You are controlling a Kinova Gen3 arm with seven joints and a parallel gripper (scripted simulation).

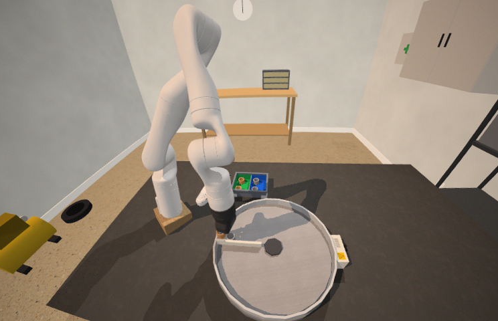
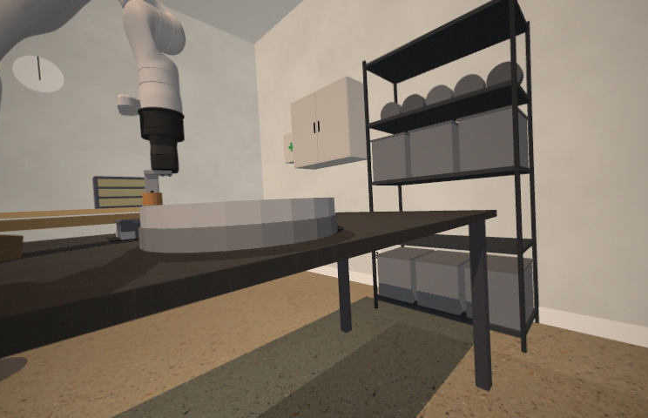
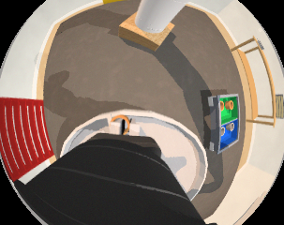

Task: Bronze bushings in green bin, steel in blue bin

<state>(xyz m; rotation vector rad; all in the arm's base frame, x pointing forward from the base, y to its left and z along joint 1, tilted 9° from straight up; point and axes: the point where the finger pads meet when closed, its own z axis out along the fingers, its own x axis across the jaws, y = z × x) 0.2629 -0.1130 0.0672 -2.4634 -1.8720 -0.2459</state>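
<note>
The green bin lies 33 cm to the left of my hand, 8 cm below it and 7 cm ahead of it. Also, from my hand: turntable (19 cm ahead, 5 cm below, 3 cm to the right).
</note>
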